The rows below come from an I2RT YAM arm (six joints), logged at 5 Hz.
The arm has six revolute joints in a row. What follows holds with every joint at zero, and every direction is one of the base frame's.
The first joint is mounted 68 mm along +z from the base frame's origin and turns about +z.
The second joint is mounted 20 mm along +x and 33.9 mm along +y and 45.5 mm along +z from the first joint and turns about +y.
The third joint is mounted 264 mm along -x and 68.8 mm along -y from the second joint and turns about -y.
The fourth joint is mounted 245 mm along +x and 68.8 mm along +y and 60 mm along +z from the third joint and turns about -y.
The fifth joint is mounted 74 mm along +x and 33.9 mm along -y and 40.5 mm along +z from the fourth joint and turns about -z.
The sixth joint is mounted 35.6 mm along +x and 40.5 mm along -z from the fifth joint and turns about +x.
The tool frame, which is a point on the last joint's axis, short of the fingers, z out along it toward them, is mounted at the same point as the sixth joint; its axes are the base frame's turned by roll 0, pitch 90 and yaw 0 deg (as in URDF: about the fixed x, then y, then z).
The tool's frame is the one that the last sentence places.
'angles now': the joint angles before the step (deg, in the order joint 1, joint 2, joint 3, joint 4, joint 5, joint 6). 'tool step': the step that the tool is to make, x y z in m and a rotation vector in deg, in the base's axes. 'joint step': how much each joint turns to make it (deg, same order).
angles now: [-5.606 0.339 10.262 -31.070 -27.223 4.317]
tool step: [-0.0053 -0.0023 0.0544 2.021 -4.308 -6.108]
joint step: [0.051 4.857 10.395 0.500 5.099 4.648]
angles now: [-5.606 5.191 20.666 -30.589 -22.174 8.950]
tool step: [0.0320 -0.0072 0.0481 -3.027 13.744 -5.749]
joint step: [0.034 22.357 15.973 -7.644 6.980 -1.950]
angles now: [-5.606 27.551 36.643 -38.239 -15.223 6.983]
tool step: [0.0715 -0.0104 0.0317 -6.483 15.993 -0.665]
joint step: [-0.034 26.493 18.214 -8.356 5.368 -6.107]
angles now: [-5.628 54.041 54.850 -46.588 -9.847 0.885]
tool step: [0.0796 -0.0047 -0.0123 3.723 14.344 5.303]
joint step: [0.023 23.115 14.040 -6.203 -4.982 -2.928]
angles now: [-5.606 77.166 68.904 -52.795 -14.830 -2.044]
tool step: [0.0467 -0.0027 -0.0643 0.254 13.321 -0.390]
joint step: [0.483 15.586 1.704 0.703 1.246 0.440]
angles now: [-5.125 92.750 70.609 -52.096 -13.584 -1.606]
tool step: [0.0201 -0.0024 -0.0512 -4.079 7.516 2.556]
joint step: [0.334 9.744 -0.001 1.965 4.153 -3.207]
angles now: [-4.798 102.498 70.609 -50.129 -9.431 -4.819]
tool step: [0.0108 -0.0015 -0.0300 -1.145 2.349 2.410]
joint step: [0.009 5.516 0.012 2.860 1.050 -2.571]
